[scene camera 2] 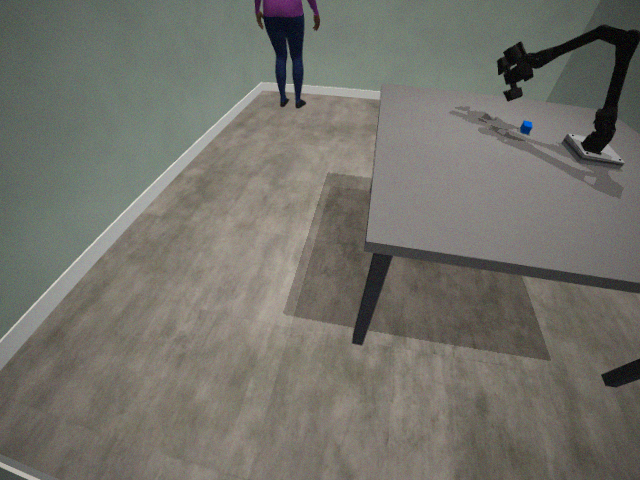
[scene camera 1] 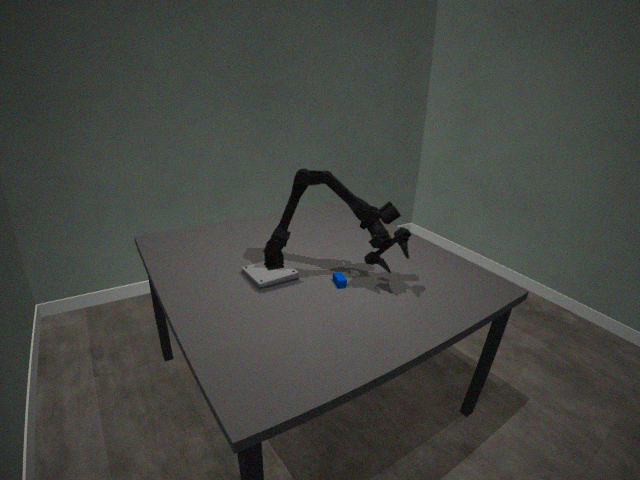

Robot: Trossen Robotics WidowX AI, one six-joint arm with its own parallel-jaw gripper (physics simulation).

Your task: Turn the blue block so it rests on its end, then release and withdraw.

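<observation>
A small blue block [scene camera 1: 339, 280] [scene camera 2: 526, 127] stands alone on the table and appears to lie on a long side, though it is small in both views. My gripper [scene camera 1: 398, 264] is open, with its two fingers spread wide and nothing between them. It hangs above the table, to the right of the block in the scene camera 1 view, apart from it. In the scene camera 2 view the gripper is up and to the left of the block, and its fingertips are hard to make out.
The arm's pale base plate [scene camera 1: 269, 277] [scene camera 2: 610, 156] is fixed on the grey table [scene camera 1: 289, 351] [scene camera 2: 439, 206], on the other side of the block from the gripper. The arm's shadow falls near the block. A person [scene camera 2: 284, 36] stands by the far wall, away from the table.
</observation>
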